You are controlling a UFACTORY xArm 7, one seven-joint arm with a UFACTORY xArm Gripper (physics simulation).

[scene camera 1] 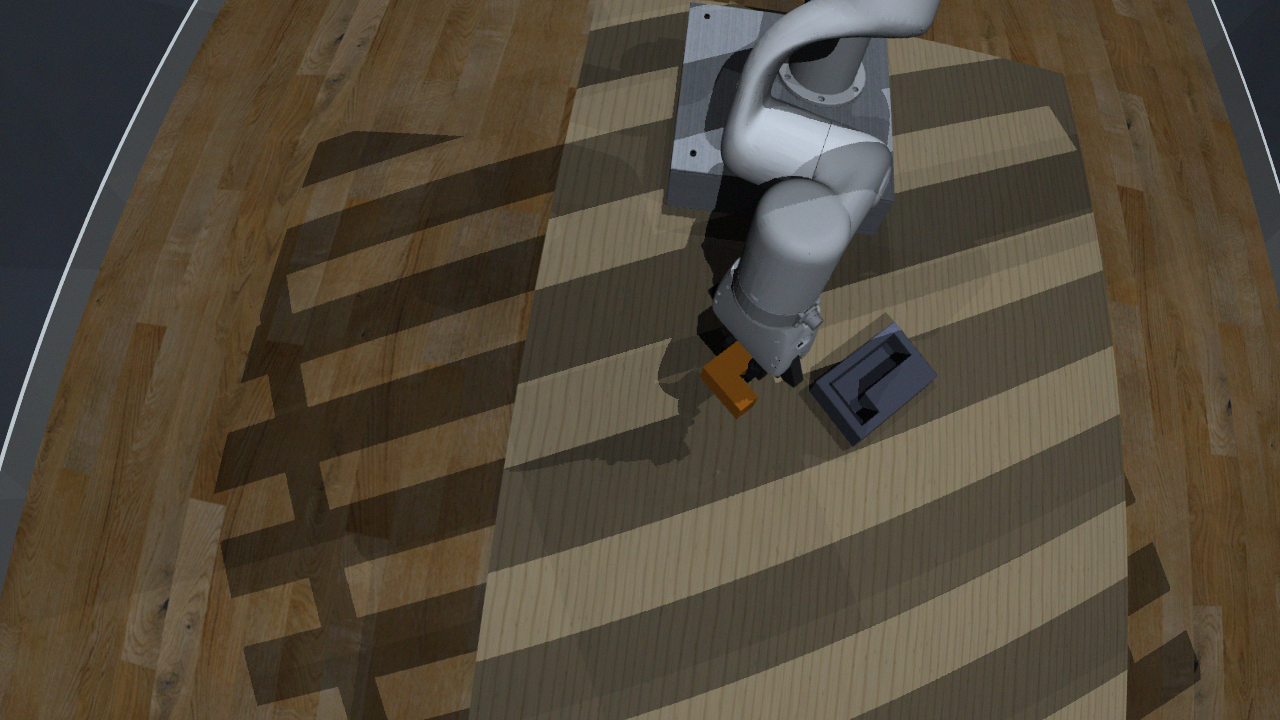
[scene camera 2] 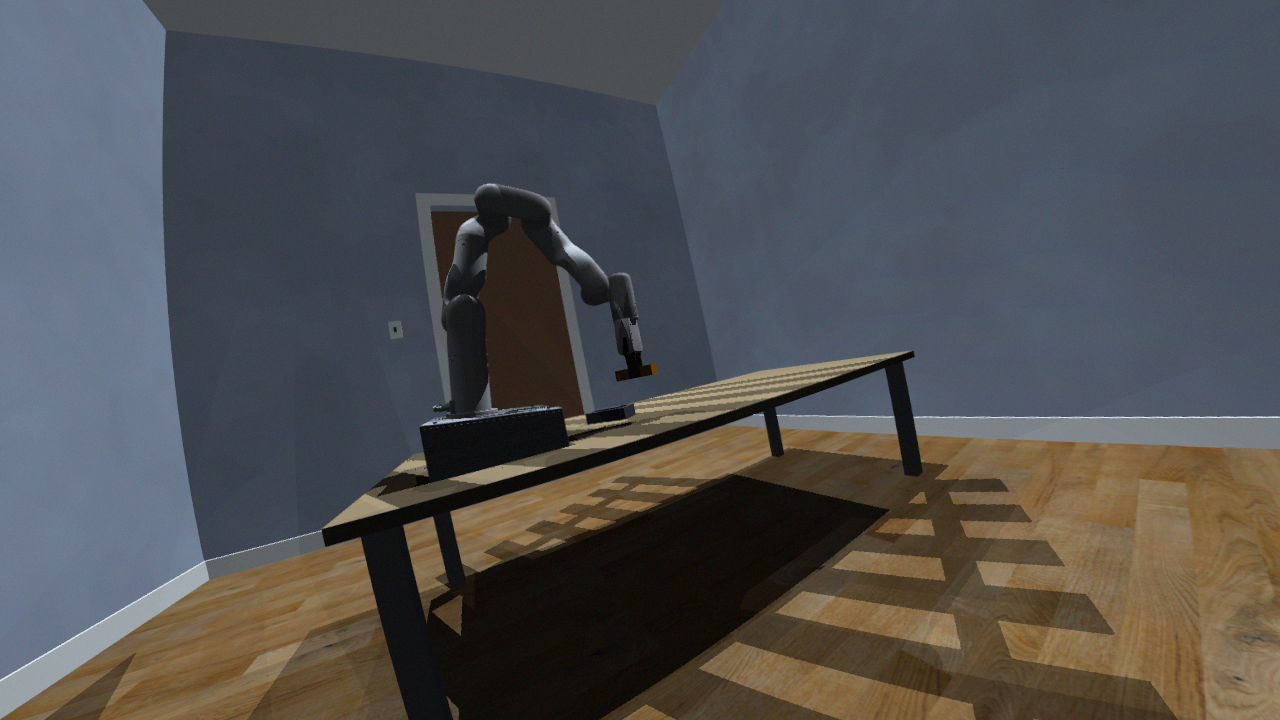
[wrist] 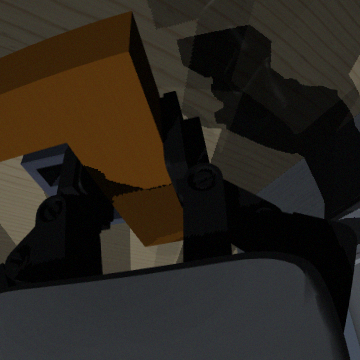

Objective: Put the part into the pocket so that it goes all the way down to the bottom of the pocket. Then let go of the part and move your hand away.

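Where they show: gripper, fingertip midpoint: (scene camera 1: 744, 360) (scene camera 2: 637, 377) (wrist: 134, 126); arm's base at its link origin: (scene camera 1: 820, 71) (scene camera 2: 472, 415).
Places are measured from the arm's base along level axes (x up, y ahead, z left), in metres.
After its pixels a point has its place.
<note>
The orange angled part (scene camera 1: 726, 380) @(x 0.041, y 0.485, z -0.097 m) (scene camera 2: 649, 369) @(x 0.027, y 0.470, z -0.120 m) (wrist: 100, 110) @(x 0.041, y 0.473, z -0.102 m) is clamped in my gripper (scene camera 1: 739, 360) @(x 0.011, y 0.448, z -0.078 m) (scene camera 2: 634, 365) @(x 0.011, y 0.448, z -0.078 m) (wrist: 134, 126) @(x 0.011, y 0.448, z -0.078 m), with one finger inside its notch and the other on its outer side. The part hangs well above the table and looks roughly level in scene camera 2. The dark blue-grey block (scene camera 1: 911, 380) @(x -0.074, y 0.408, z 0.148 m) (scene camera 2: 610, 413) @(x -0.086, y 0.393, z 0.057 m) (wrist: 46, 152) @(x -0.081, y 0.471, z 0.064 m) with the pocket rests on the table, to the right of the part in scene camera 1. Its pocket, a long slot with a step, is open at the top and empty. In the wrist view the part and a finger hide much of the block.
The arm's metal base (scene camera 1: 693, 107) @(x -0.011, y 0.096, z -0.168 m) (scene camera 2: 492, 443) @(x -0.063, y 0.033, z -0.189 m) stands on the table (scene camera 1: 626, 591) @(x -0.110, y 0.700, z -0.165 m) (scene camera 2: 769, 383) @(x -0.110, y 0.972, z -0.070 m), behind the part and block in scene camera 1. Striped shadows cross the table and floor.
</note>
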